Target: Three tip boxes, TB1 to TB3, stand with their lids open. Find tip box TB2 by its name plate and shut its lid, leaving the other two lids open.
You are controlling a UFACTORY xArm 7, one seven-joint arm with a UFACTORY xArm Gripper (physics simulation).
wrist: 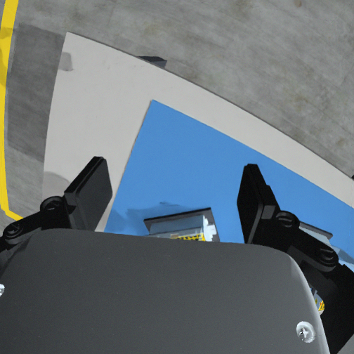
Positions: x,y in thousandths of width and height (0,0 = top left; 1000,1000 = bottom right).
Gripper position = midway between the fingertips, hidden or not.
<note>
In view: the gripper (490,507), a blue mat (501,465) and a tip box (575,614).
</note>
